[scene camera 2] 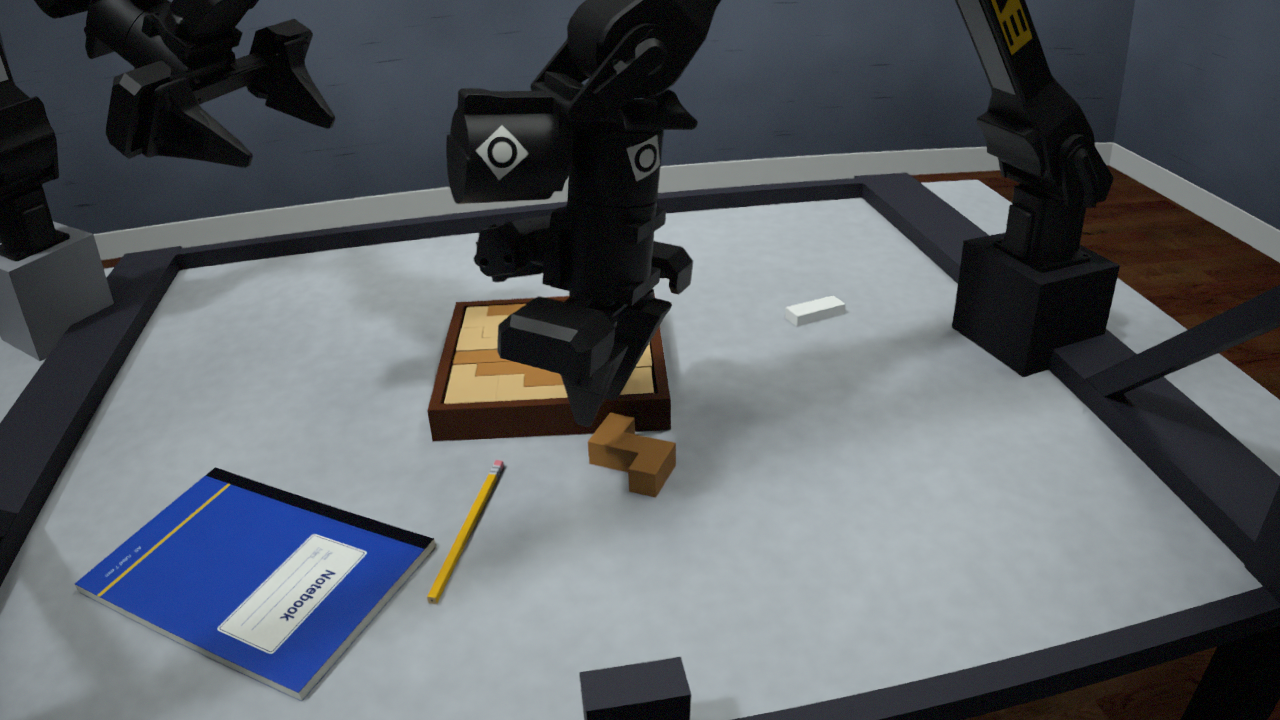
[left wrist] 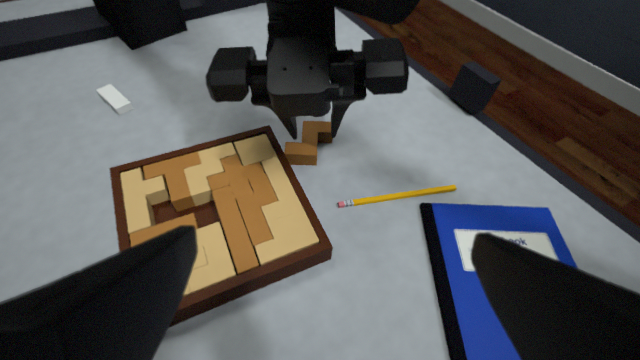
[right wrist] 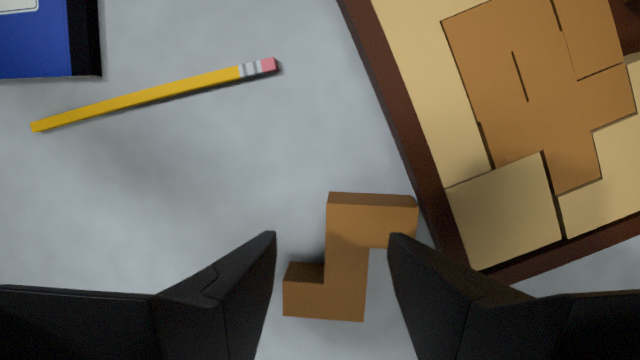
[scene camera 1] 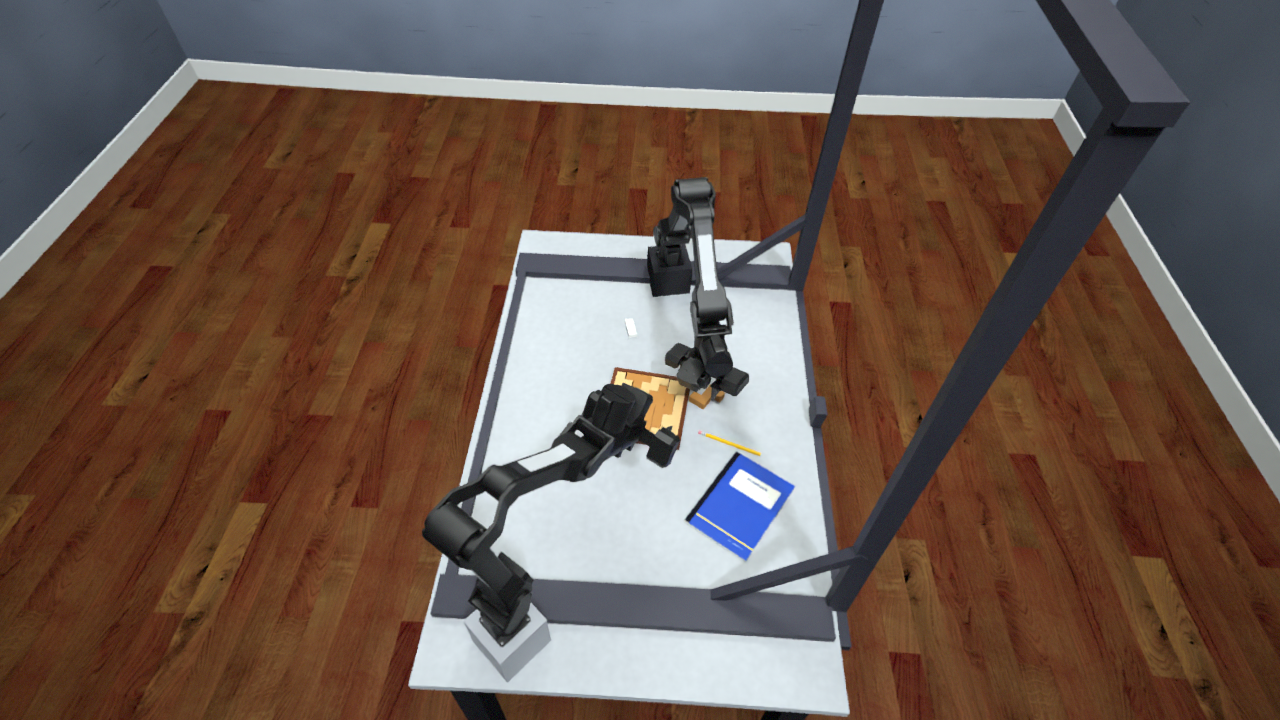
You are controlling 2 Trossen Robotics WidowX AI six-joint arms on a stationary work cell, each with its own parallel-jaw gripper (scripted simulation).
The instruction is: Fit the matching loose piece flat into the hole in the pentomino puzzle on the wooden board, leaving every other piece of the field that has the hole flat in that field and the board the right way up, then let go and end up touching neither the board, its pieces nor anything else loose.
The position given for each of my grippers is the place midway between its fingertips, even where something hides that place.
Observation:
I see my left gripper (scene camera 2: pixel 293 141), my right gripper (scene camera 2: pixel 597 411) and a yellow pencil (scene camera 2: pixel 433 597).
My left gripper is seen too in the left wrist view (left wrist: pixel 336 241) and in scene camera 1 (scene camera 1: pixel 651 416). My right gripper is seen too in the left wrist view (left wrist: pixel 314 136), in the right wrist view (right wrist: pixel 332 243) and in scene camera 1 (scene camera 1: pixel 705 395).

